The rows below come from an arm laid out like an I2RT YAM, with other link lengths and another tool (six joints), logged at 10 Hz.
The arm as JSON. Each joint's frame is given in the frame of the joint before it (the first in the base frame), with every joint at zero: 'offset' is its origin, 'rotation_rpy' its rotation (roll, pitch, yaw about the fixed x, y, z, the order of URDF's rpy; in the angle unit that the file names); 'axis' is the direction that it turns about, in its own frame. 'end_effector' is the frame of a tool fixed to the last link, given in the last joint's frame.
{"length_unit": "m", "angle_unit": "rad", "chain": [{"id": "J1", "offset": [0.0, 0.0, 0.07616], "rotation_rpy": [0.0, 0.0, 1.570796], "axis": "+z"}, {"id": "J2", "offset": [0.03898, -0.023, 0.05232], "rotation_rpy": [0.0, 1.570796, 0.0], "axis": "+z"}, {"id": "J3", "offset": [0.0, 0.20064, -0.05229], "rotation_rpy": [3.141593, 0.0, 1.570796], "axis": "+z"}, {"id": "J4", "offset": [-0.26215, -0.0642, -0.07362], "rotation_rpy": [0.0, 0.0, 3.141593], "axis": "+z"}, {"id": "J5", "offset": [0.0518, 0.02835, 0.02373], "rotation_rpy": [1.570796, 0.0, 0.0], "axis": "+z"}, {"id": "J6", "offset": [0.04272, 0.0, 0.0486], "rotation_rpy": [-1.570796, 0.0, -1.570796], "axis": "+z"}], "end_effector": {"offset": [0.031, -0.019, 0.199], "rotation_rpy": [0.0, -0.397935, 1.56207]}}
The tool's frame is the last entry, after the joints.
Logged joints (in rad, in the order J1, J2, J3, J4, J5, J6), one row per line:
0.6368 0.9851 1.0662 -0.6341 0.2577 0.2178
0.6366 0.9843 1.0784 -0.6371 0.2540 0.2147
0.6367 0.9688 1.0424 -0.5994 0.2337 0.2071
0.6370 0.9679 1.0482 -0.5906 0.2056 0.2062
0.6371 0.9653 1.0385 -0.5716 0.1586 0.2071
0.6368 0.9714 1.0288 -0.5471 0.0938 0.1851
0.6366 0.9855 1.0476 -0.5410 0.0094 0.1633
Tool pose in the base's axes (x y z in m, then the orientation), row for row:
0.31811 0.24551 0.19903 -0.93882 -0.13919 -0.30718 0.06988
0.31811 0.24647 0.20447 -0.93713 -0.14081 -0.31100 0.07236
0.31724 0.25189 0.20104 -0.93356 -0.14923 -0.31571 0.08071
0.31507 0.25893 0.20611 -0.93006 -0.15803 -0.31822 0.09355
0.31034 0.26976 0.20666 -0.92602 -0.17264 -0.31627 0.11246
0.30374 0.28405 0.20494 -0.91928 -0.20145 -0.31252 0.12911
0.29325 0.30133 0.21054 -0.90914 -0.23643 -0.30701 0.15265
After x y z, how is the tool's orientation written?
As a quaternion, x y z w.
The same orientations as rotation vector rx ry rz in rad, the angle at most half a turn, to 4 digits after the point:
-2.8250 -0.4188 -0.9243
-2.8157 -0.4231 -0.9344
-2.7911 -0.4462 -0.9439
-2.7597 -0.4689 -0.9442
-2.7177 -0.5067 -0.9282
-2.6723 -0.5856 -0.9085
-2.6081 -0.6783 -0.8807

